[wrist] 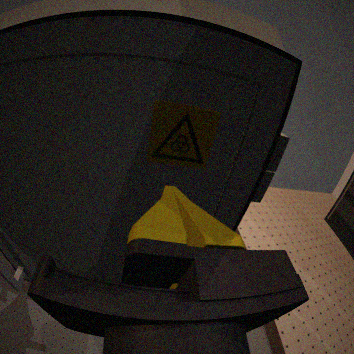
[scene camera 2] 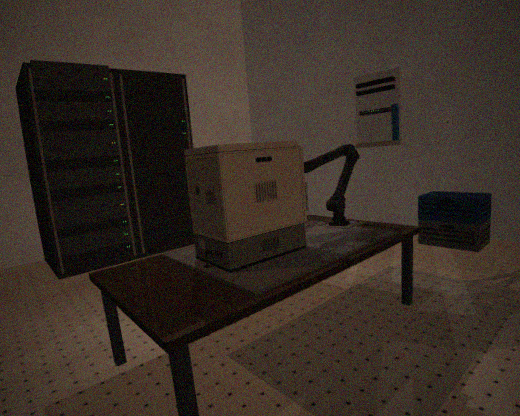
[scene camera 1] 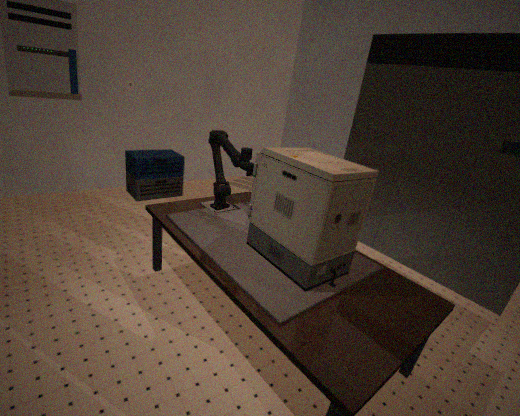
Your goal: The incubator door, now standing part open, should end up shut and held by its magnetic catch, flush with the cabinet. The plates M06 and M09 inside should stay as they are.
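Frame: origin at the arm's base, x ahead, y left, z up, level; millimetres.
Seen in the pictures: gripper, fingertip midpoint: [wrist: 167, 190]; arm's base at its link origin: [scene camera 2: 339, 224] [scene camera 1: 219, 206].
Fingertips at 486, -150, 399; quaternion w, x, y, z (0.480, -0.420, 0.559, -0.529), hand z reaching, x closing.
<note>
Offsets run from my fingertips to a thing's middle, as dx, dy, dz. "*": to the spot under its first point. Level surfaces: height alone.
The beige incubator {+253, +38, -123} [scene camera 1: 308, 206] [scene camera 2: 246, 194] stands on the grey mat {dz -398} [scene camera 1: 225, 252] on the table. Its door faces the arm and fills the wrist view as a dark panel {+23, +88, -71} [wrist: 88, 140] with a yellow biohazard sticker {* -5, +1, +46} [wrist: 180, 135]. My gripper [scene camera 1: 252, 168] [wrist: 167, 190] is shut on nothing, and its yellow fingertips press against the door below the sticker. In the scene views the door lies close against the cabinet front. I cannot tell whether it is fully flush. The plates M06 and M09 are hidden inside.
The brown table {dz -411} [scene camera 1: 382, 322] [scene camera 2: 155, 297] extends well past the incubator. A blue crate [scene camera 1: 154, 173] [scene camera 2: 442, 219] stands on the floor behind the arm. A tall dark rack [scene camera 2: 114, 165] [scene camera 1: 415, 157] stands against the wall beyond the incubator.
</note>
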